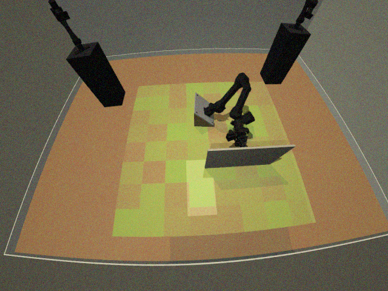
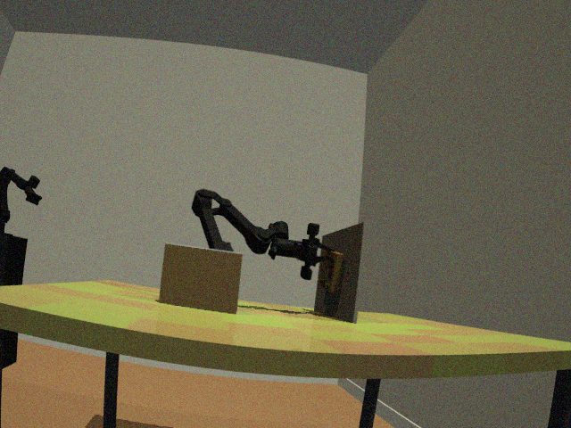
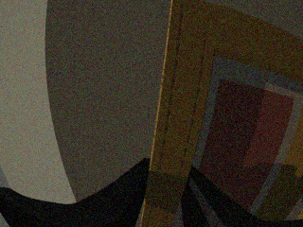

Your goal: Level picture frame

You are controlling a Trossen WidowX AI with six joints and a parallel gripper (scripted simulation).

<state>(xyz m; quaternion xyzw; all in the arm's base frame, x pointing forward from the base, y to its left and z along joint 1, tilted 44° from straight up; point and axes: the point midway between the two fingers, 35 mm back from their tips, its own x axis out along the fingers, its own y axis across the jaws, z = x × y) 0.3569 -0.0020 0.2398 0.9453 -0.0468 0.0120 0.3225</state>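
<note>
Now: the picture frame 10 mm to the left of my gripper tip and 50 mm below it. The rest, counted from my gripper tip: grey wall panel 20 mm ahead, 20 mm to the left, 60 mm below.
</note>
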